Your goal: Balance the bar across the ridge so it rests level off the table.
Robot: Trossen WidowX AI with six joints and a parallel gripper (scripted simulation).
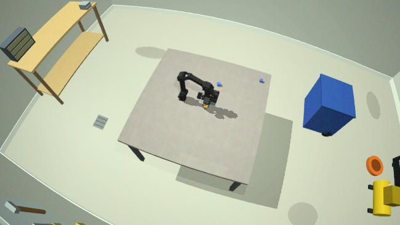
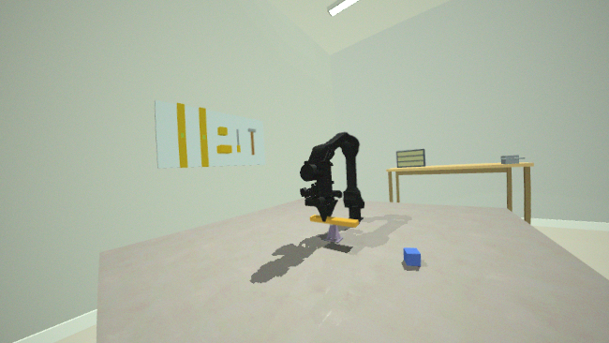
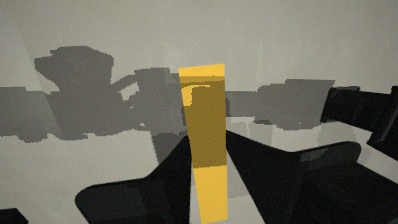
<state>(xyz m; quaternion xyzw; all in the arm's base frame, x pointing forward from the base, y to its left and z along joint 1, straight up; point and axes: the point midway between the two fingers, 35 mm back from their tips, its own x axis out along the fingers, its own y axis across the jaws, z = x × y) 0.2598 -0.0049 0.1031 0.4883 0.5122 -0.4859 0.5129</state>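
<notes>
Now: the yellow bar 30 mm to the left of my gripper tip.
</notes>
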